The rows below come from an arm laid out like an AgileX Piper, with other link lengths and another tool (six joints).
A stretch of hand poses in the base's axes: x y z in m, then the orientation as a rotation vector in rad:
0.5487 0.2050 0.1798 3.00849 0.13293 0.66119
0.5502 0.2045 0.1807 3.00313 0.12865 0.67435
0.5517 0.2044 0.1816 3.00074 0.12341 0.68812
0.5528 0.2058 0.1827 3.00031 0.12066 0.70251
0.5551 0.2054 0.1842 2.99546 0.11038 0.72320
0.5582 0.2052 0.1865 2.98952 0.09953 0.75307
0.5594 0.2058 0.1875 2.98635 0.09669 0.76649
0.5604 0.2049 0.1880 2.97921 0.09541 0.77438
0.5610 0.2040 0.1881 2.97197 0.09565 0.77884
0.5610 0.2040 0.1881 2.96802 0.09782 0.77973
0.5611 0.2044 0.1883 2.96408 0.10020 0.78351
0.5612 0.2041 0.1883 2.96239 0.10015 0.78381
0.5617 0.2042 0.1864 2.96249 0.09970 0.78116
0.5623 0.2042 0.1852 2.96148 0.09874 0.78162
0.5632 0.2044 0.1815 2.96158 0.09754 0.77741
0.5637 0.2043 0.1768 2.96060 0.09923 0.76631
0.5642 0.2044 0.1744 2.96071 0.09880 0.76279
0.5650 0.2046 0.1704 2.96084 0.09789 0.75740
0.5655 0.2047 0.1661 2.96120 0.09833 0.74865
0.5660 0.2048 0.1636 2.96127 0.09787 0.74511
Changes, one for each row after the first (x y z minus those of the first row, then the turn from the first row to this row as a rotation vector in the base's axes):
0.0015 -0.0005 0.0009 -0.00159 -0.00926 -0.00285
0.0030 -0.0006 0.0018 -0.00004 -0.01839 -0.00573
0.0041 0.0008 0.0029 0.00334 -0.02747 -0.00661
0.0064 0.0004 0.0044 0.00495 -0.04144 -0.01265
0.0095 0.0002 0.0067 0.00815 -0.06130 -0.01856
0.0107 0.0008 0.0077 0.00900 -0.07028 -0.01998
0.0117 -0.0001 0.0082 0.00451 -0.07662 -0.02153
0.0123 -0.0010 0.0083 -0.00114 -0.08084 -0.02236
0.0123 -0.0010 0.0083 -0.00486 -0.08215 -0.02162
0.0124 -0.0006 0.0085 -0.00781 -0.08525 -0.02052
0.0125 -0.0009 0.0085 -0.00931 -0.08578 -0.02083
0.0130 -0.0008 0.0066 -0.00989 -0.08413 -0.02130
0.0136 -0.0008 0.0054 -0.01061 -0.08464 -0.02207
0.0145 -0.0006 0.0017 -0.01153 -0.08204 -0.02313
0.0150 -0.0007 -0.0030 -0.01562 -0.07532 -0.02304
0.0155 -0.0006 -0.0054 -0.01641 -0.07312 -0.02355
0.0163 -0.0004 -0.0094 -0.01762 -0.06976 -0.02451
0.0168 -0.0003 -0.0137 -0.01963 -0.06423 -0.02479
0.0173 -0.0002 -0.0162 -0.02044 -0.06202 -0.02533

